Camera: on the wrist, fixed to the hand. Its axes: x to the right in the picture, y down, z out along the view.
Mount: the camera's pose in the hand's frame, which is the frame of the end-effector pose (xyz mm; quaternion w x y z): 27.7 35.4 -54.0 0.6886 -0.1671 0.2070 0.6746
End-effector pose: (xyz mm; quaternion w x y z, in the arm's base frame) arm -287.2 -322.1 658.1 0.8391 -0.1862 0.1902 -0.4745
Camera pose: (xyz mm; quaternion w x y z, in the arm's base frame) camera -275.1 -336.2 590.4 0.8274 -0.0419 0.5095 0.2325
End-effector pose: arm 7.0 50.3 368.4 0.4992 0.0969 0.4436 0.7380
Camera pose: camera -61.1 39.1 355.0 0.2297 -0.1298 -0.2201 -0.9391
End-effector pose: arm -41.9 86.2 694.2 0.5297 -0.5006 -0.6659 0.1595
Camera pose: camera 24.2 108.0 704.0 0.3113 -0.9154 -0.0378 0.2523
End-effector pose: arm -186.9 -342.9 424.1 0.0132 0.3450 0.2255 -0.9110
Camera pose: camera -168.0 -348.4 356.6 0.6346 0.5761 0.0775 -0.5093
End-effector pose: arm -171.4 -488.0 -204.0 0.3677 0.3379 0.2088 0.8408
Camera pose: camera -241.2 -495.2 -208.2 0.3008 -0.1380 0.1486 -0.9319
